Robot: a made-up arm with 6 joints.
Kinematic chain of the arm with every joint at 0, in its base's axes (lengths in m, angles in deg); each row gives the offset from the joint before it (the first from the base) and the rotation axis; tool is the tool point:
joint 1: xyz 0 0 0.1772 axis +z
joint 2: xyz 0 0.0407 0 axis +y
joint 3: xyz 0 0 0.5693 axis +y
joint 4: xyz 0 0 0.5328 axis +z
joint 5: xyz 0 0 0 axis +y
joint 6: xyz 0 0 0.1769 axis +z
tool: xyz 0 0 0
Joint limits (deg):
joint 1: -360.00..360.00
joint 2: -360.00..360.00
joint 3: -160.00..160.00
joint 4: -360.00..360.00
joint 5: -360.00..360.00
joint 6: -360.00..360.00
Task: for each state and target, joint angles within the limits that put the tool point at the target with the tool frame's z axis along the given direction. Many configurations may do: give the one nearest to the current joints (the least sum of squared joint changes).
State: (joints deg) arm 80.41 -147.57 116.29 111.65 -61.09 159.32
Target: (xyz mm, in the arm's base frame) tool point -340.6 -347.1 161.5 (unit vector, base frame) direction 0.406 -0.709 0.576
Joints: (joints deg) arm 33.24 -164.42 128.37 110.16 -60.35 159.32
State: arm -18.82 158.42 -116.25 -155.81 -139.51 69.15
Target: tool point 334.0 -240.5 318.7 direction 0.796 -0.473 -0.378
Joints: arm -48.48 116.57 -146.23 -154.00 -139.89 69.15
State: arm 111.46 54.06 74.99 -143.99 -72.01 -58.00
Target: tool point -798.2 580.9 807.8 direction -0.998 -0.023 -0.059
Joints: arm 134.01 38.99 29.13 -112.70 -52.69 -58.00
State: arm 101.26 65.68 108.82 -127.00 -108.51 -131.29
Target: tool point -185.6 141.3 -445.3 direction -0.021 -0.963 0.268
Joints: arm 113.79 107.39 92.89 -155.90 -87.07 -131.29
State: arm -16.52 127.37 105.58 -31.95 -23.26 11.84
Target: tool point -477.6 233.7 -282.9 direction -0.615 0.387 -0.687
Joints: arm -18.35 171.83 123.14 -10.68 -69.54 11.84
